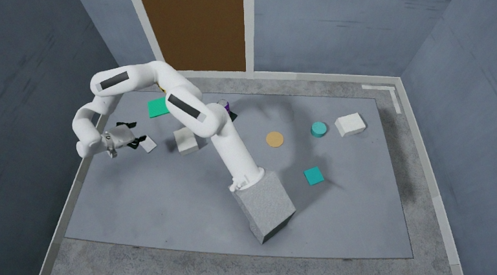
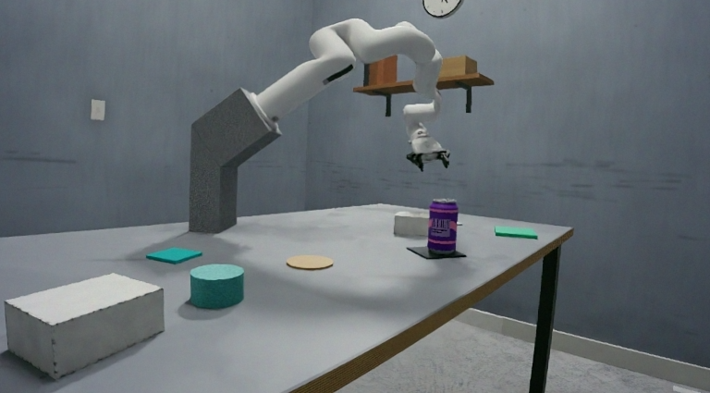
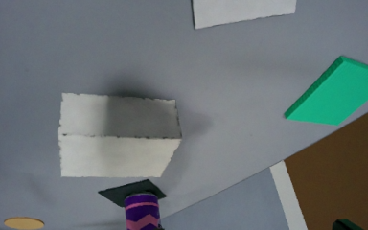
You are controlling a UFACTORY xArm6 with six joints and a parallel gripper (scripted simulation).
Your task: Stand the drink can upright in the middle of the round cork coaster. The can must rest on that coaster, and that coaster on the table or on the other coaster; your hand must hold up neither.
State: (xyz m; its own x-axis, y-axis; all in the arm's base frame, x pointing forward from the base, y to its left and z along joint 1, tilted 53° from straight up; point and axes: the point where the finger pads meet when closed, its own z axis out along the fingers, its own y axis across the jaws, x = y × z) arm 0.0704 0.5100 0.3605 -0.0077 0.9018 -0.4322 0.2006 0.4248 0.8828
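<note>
The purple drink can lies 38 cm ahead of my hand, 24 cm to the right of it and 14 cm below it. The rest, counted from my hand: dark grey square mat (37 cm ahead, 25 cm to the right, 21 cm below); green square pad (25 cm ahead, 21 cm below, 16 cm to the left); white tile (21 cm below, 6 cm to the left, 1 cm ahead).
</note>
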